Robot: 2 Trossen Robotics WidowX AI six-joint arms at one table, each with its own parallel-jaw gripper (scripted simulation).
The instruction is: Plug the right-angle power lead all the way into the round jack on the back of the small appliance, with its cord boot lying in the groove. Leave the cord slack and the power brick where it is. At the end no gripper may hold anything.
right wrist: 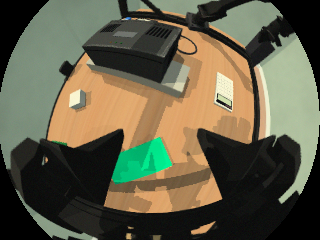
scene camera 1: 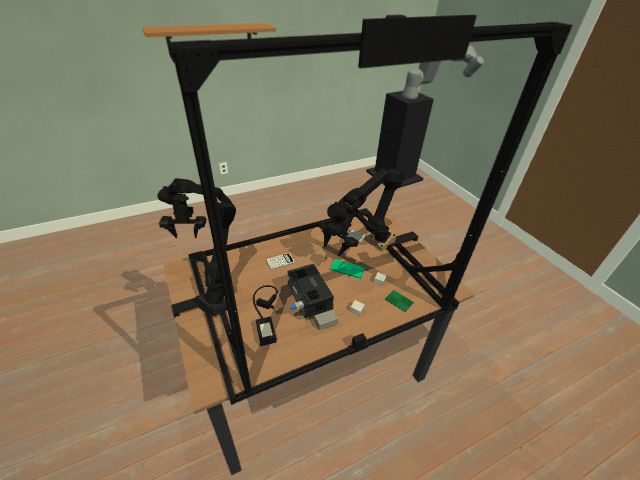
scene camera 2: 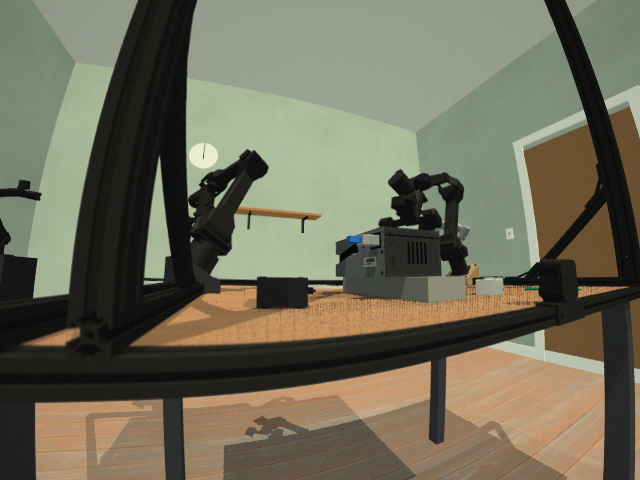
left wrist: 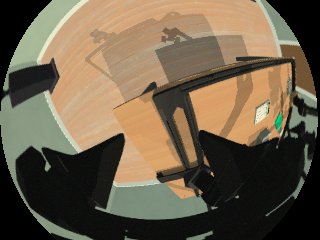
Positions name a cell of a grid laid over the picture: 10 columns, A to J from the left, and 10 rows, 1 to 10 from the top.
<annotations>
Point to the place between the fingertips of the right gripper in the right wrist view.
F6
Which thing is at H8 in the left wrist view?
The left gripper.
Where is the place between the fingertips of the right gripper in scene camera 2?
G6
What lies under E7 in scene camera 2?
A power brick.
</annotations>
